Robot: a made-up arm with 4 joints.
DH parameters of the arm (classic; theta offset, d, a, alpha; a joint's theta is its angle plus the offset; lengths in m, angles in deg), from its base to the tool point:
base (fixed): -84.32 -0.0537 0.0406 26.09
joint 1: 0 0.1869 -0.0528 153.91
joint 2: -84.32 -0.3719 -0.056 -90
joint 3: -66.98 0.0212 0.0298 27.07
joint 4: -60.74 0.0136 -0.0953 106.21
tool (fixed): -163.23 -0.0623 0 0
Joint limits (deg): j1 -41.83..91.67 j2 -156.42..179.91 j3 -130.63..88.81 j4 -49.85..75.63
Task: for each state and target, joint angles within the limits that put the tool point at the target. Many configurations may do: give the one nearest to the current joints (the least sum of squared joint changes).
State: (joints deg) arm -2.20 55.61 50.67 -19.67
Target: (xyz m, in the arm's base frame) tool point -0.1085 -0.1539 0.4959
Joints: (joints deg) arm -19.02 37.33 43.21 -33.97
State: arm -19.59 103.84 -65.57 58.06
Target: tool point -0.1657 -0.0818 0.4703
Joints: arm -37.32 79.94 -55.17 33.00
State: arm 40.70 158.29 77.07 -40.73
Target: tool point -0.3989 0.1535 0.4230
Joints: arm 85.84 177.82 79.47 -13.34
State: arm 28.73 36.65 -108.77 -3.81
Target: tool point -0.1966 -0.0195 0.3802
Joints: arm 10.52 49.14 -72.52 -13.95
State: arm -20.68 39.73 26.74 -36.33
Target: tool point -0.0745 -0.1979 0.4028
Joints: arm -41.71 1.08 21.37 -49.85
